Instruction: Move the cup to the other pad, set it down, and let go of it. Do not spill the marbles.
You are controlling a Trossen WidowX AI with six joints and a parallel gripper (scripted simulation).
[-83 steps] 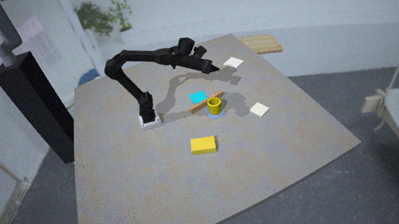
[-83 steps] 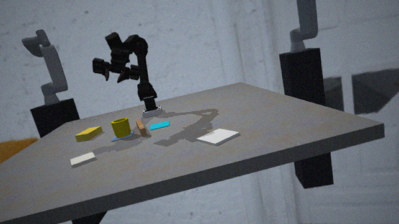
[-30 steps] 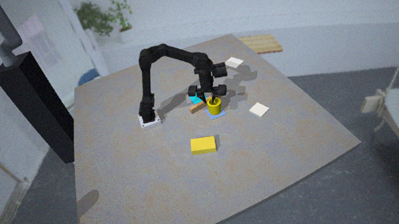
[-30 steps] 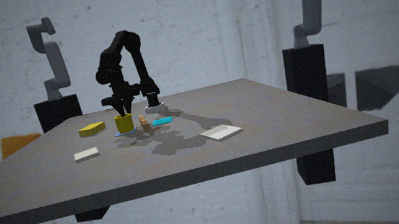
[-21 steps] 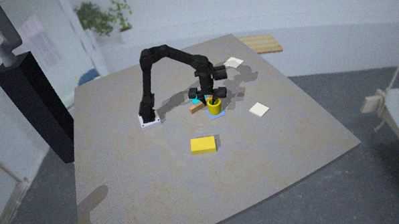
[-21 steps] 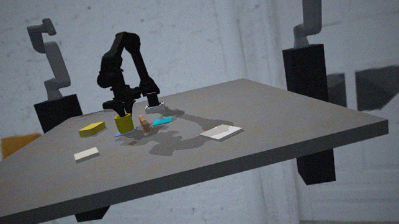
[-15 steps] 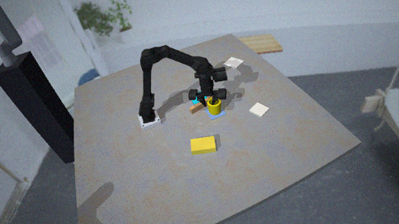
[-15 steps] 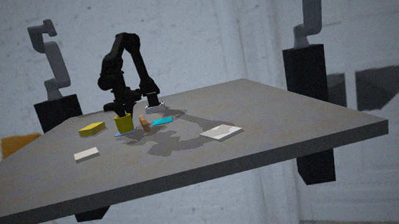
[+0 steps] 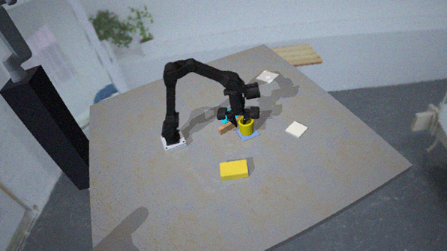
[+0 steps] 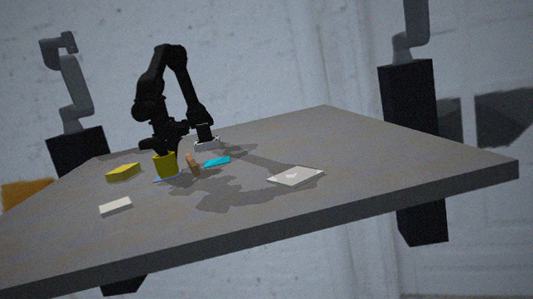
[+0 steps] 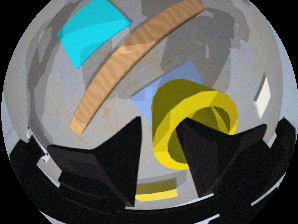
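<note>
The cyan tile is 140 mm to the left of my gripper tip, 40 mm below it and 40 mm behind it. Also, from my gripper tip: orange wooden bar 60 mm to the left, 30 mm below; yellow cup 20 mm ahead, 10 mm to the right; yellow block 220 mm to the right, 80 mm behind, 20 mm below.
</note>
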